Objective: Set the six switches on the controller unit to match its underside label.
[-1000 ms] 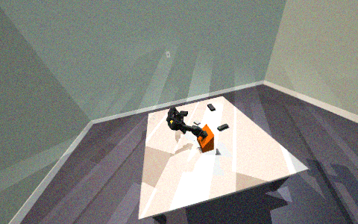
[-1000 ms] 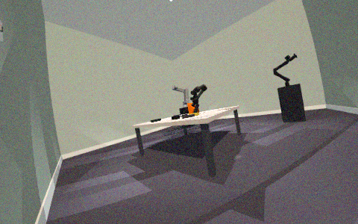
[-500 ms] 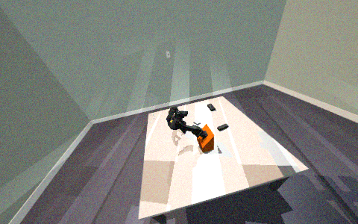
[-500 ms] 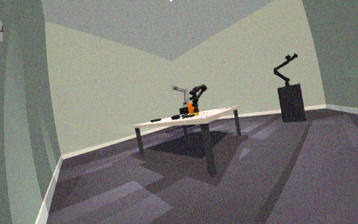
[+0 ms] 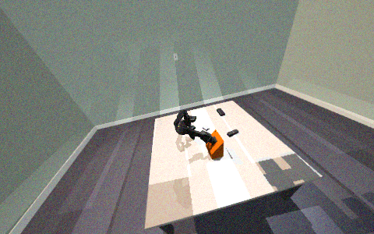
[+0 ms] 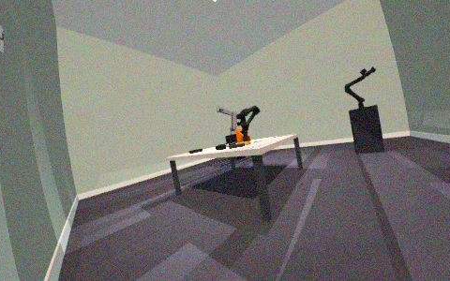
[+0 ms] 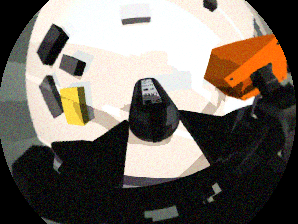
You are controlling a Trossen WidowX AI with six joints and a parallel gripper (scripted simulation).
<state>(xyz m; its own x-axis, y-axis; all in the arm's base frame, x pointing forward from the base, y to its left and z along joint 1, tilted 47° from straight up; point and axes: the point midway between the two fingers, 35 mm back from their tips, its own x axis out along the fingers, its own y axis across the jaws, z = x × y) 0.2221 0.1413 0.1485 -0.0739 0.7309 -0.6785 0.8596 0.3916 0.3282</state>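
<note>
My gripper tip is 12 cm short of the grey box, 21 cm to the left of it and 12 cm above it. The rest, counted from my gripper tip: yellow block (21 cm ahead, 10 cm to the left, 12 cm below).
</note>
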